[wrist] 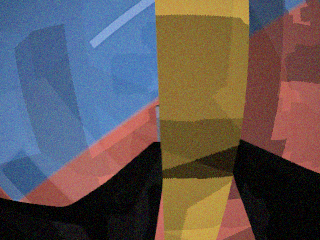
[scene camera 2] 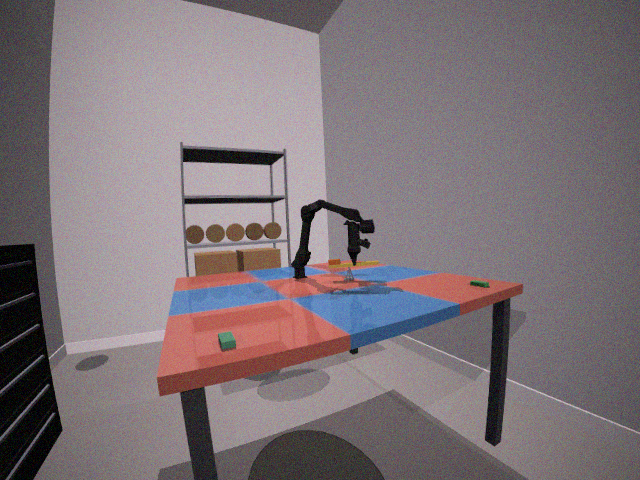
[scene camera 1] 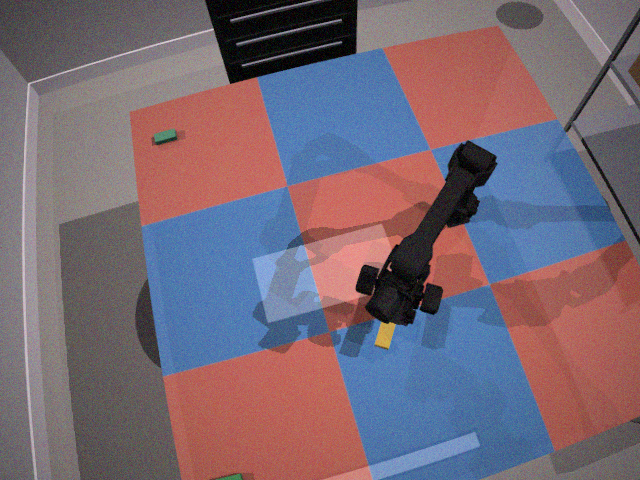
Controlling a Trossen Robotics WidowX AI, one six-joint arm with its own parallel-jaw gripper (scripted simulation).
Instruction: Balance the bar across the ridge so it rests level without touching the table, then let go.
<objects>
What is the gripper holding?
A bar.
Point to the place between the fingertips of the gripper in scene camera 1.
395, 299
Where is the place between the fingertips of the gripper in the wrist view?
196, 149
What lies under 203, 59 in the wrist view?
A bar.
</objects>
